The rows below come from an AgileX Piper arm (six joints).
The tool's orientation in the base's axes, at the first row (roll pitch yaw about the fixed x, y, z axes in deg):
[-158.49, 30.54, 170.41]
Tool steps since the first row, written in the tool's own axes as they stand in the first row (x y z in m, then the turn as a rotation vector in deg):
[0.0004, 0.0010, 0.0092, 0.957, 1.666, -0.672]
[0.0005, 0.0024, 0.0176, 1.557, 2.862, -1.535]
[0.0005, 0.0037, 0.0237, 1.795, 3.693, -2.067]
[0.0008, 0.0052, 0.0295, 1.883, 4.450, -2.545]
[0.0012, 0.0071, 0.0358, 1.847, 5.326, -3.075]
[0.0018, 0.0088, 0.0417, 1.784, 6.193, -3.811]
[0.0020, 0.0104, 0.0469, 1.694, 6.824, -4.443]
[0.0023, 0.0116, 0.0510, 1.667, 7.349, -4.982]
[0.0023, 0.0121, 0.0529, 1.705, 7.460, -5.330]
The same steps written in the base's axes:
[0.0037, -0.0031, -0.0079, -0.521, 1.910, -0.474]
[0.0075, -0.0056, -0.0151, -0.975, 3.436, -0.465]
[0.0104, -0.0071, -0.0204, -1.111, 4.441, -0.422]
[0.0130, -0.0083, -0.0257, -1.123, 5.335, -0.323]
[0.0159, -0.0093, -0.0315, -1.010, 6.339, -0.157]
[0.0183, -0.0103, -0.0371, -0.961, 7.423, 0.191]
[0.0208, -0.0111, -0.0419, -0.927, 8.248, 0.544]
[0.0226, -0.0118, -0.0457, -0.945, 8.946, 0.824]
[0.0236, -0.0122, -0.0474, -1.080, 9.203, 1.049]

